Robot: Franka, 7 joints.
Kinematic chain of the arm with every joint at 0, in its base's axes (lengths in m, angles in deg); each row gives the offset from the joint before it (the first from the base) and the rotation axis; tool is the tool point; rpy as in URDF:
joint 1: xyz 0 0 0.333 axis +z
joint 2: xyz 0 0 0 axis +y
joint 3: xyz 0 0 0.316 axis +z
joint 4: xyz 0.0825 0 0 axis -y
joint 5: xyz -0.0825 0 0.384 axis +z
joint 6: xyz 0 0 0 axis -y
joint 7: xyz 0.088 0 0 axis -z
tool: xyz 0 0 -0.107 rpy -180 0 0
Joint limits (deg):
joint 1: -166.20..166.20
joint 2: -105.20..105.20
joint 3: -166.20..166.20
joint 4: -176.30..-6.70
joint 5: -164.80..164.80
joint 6: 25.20..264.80
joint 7: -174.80..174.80
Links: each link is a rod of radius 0.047 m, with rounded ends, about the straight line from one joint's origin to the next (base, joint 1, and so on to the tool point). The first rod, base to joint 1, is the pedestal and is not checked.
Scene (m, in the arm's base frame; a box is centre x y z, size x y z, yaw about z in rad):
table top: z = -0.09
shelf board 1: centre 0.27 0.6 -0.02 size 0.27 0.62 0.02 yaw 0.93
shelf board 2: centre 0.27 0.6 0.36 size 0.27 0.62 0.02 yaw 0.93
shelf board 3: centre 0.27 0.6 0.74 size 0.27 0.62 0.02 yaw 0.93
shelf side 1: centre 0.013 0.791 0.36 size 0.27 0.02 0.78 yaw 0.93
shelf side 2: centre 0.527 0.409 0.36 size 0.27 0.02 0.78 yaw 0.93
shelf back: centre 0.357 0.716 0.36 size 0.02 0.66 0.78 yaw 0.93
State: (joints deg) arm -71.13 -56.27 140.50 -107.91 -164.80 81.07 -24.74
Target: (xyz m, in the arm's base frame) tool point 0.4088 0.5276 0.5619
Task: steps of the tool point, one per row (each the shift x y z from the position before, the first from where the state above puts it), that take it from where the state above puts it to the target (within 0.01 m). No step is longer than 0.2 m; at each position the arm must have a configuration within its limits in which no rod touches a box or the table.
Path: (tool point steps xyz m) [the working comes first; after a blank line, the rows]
Joints at the target: -80.27 -33.00 121.53 -100.08 -160.97 74.85 -24.74
Straight joint move there: touches shelf board 2.

1: -0.0436 -0.0467 -0.0006
2: -0.0466 -0.0548 -0.0015
3: -0.0455 -0.0630 -0.0003
4: -0.0395 -0.0705 0.0024
5: 0.0622 0.0333 0.1340
6: 0.0835 -0.0330 0.1342
7: 0.0768 -0.0968 0.1112
8: 0.0561 0.0586 0.0020
9: 0.0500 0.0537 0.0011
10: 0.0383 0.0533 0.0005
11: 0.0219 0.0577 -0.0036

